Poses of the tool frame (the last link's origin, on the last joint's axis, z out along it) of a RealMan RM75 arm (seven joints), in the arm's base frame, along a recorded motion.
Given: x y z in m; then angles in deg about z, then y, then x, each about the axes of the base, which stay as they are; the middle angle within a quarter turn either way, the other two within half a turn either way.
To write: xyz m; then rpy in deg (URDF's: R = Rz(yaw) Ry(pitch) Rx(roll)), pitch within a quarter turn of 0, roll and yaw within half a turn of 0. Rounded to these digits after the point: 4 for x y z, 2 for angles.
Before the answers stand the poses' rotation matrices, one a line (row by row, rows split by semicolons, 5 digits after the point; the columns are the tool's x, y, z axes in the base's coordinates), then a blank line. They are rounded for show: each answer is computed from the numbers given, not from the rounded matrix.
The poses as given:
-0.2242, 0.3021, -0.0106, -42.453, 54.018, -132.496
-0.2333, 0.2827, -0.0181, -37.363, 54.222, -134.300
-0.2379, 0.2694, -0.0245, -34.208, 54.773, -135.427
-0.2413, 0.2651, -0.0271, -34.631, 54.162, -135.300
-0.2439, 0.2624, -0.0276, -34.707, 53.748, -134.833
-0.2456, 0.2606, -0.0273, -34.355, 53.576, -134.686
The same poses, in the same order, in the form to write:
0.43350 0.39657 0.80920; 0.01576 -0.90116 0.43320; 0.90102 -0.17504 -0.39690
0.46468 0.35480 0.81129; -0.03765 -0.90747 0.41843; 0.88468 -0.22498 -0.40833
0.47703 0.32429 0.81687; -0.07363 -0.91143 0.40482; 0.87580 -0.25326 -0.41090
0.48176 0.33273 0.81068; -0.06526 -0.90892 0.41183; 0.87387 -0.25131 -0.41617
0.48612 0.33670 0.80642; -0.06870 -0.90522 0.41936; 0.87119 -0.25926 -0.41692
0.49018 0.33507 0.80465; -0.07544 -0.90338 0.42214; 0.86835 -0.26763 -0.41754

-0.2242, 0.3021, -0.0106, -156.20, -64.29, 2.08
-0.2333, 0.2827, -0.0181, -151.15, -62.21, -4.63
-0.2379, 0.2694, -0.0245, -148.35, -61.14, -8.77
-0.2413, 0.2651, -0.0271, -148.87, -60.91, -7.71
-0.2439, 0.2624, -0.0276, -148.12, -60.60, -8.04
-0.2456, 0.2606, -0.0273, -147.34, -60.27, -8.75

